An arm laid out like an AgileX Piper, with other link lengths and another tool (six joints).
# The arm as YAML. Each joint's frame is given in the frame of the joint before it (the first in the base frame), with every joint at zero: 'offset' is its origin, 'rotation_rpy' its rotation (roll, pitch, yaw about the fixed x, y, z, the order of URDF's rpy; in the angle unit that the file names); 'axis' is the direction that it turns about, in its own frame. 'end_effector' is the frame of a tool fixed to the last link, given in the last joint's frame.
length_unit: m
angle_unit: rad
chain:
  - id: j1
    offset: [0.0, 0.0, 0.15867]
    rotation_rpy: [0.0, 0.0, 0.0]
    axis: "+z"
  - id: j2
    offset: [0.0, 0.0, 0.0]
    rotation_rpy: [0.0, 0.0, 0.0]
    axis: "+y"
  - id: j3
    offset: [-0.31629, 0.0, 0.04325]
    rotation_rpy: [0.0, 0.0, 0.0]
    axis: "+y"
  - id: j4
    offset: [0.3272, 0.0, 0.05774]
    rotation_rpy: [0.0, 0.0, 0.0]
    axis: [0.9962, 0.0, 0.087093]
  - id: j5
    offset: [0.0, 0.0, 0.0]
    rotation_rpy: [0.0, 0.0, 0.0]
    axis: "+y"
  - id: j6
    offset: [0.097, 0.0, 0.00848]
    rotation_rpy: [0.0, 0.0, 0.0]
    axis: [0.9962, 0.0, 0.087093]
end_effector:
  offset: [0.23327, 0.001, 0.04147]
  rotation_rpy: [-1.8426, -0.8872, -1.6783]
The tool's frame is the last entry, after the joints.
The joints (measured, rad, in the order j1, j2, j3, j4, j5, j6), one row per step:
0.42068 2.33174 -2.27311 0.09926 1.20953 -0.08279
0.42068 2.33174 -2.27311 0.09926 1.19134 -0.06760
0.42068 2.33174 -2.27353 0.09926 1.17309 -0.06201
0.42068 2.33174 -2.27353 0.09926 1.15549 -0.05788
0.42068 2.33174 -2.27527 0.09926 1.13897 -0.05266
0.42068 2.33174 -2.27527 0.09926 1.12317 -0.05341
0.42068 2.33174 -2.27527 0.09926 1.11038 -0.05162
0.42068 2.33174 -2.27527 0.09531 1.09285 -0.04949
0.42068 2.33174 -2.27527 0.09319 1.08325 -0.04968
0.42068 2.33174 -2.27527 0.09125 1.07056 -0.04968
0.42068 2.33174 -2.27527 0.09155 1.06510 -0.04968
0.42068 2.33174 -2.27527 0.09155 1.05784 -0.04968
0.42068 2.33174 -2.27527 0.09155 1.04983 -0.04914
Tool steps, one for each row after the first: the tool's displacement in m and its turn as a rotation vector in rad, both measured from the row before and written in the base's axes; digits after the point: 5 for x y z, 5 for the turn. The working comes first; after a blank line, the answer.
Tool pose at each row, in the base's axes (x y z in m, rotation vector in rad; the steps are taken from these numbers as rounded here):
0.64870 0.32625 0.09770 2.96677 -0.36710 0.37122
0.65393 0.32797 0.10038 2.97291 -0.39531 0.38777
0.65913 0.32988 0.10338 2.97866 -0.41006 0.40967
0.66400 0.33168 0.10617 2.98388 -0.42242 0.43092
0.66893 0.33349 0.10973 2.98929 -0.43633 0.45258
0.67318 0.33513 0.11240 2.99345 -0.44110 0.47403
0.67661 0.33639 0.11461 2.99688 -0.44839 0.49023
0.68174 0.33708 0.11760 2.99776 -0.45678 0.51537
0.68450 0.33749 0.11928 2.99808 -0.45941 0.52984
0.68803 0.33824 0.12157 2.99924 -0.46345 0.54828
0.68941 0.33886 0.12259 3.00077 -0.46553 0.55545
0.69129 0.33956 0.12396 3.00239 -0.46817 0.56528
0.69335 0.34033 0.12549 3.00421 -0.47186 0.57585

0.00523 0.00172 0.00268 0.01224 -0.01281 -0.01573
0.00520 0.00191 0.00300 0.00950 -0.01555 -0.00689
0.00487 0.00180 0.00279 0.00863 -0.01491 -0.00547
0.00493 0.00181 0.00356 0.00936 -0.01521 -0.00630
0.00425 0.00164 0.00267 0.00619 -0.01453 -0.00090
0.00343 0.00126 0.00221 0.00593 -0.01112 -0.00285
0.00513 0.00069 0.00299 0.00442 -0.01693 -0.00368
0.00276 0.00041 0.00168 0.00191 -0.00963 -0.00081
0.00353 0.00075 0.00229 0.00342 -0.01231 -0.00123
0.00138 0.00062 0.00102 0.00251 -0.00483 -0.00049
0.00188 0.00070 0.00137 0.00296 -0.00659 -0.00066
0.00206 0.00077 0.00153 0.00352 -0.00711 -0.00119

